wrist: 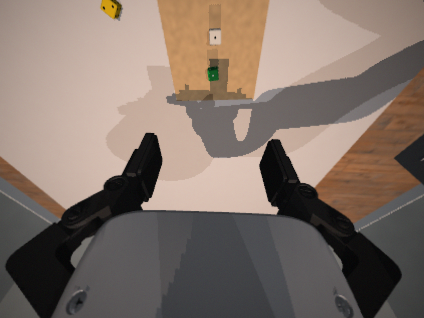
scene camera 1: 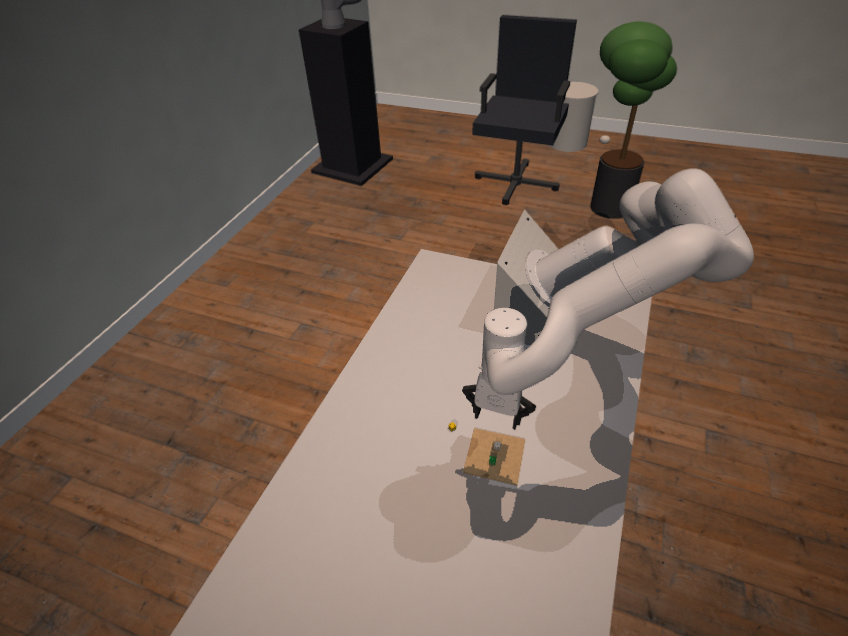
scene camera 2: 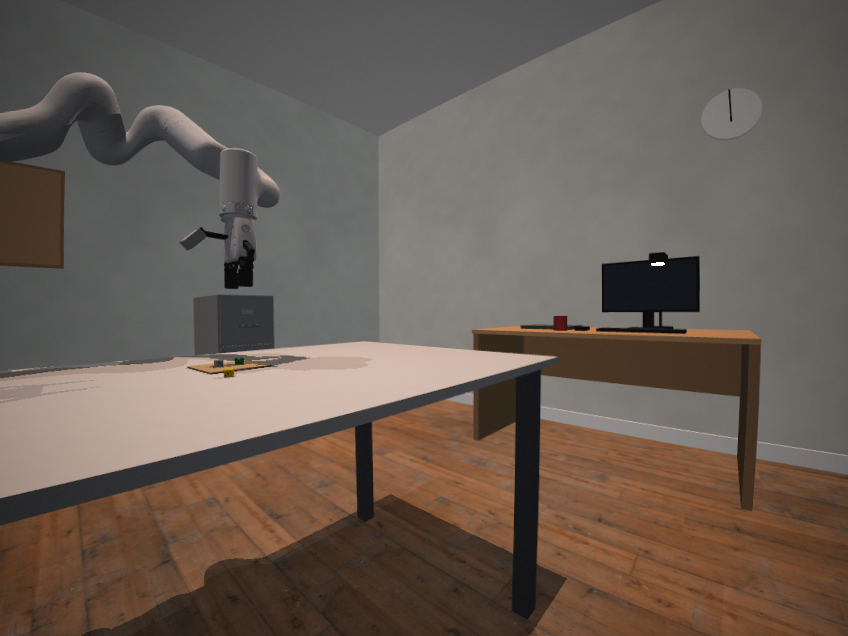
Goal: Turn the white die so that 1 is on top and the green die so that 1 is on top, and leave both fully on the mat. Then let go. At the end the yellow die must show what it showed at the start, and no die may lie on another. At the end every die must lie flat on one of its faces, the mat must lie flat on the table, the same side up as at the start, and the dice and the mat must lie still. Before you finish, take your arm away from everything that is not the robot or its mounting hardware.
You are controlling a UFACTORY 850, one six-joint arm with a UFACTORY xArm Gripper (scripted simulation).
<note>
I see my gripper and a mat.
My gripper is seen too in the wrist view and in scene camera 1.
</note>
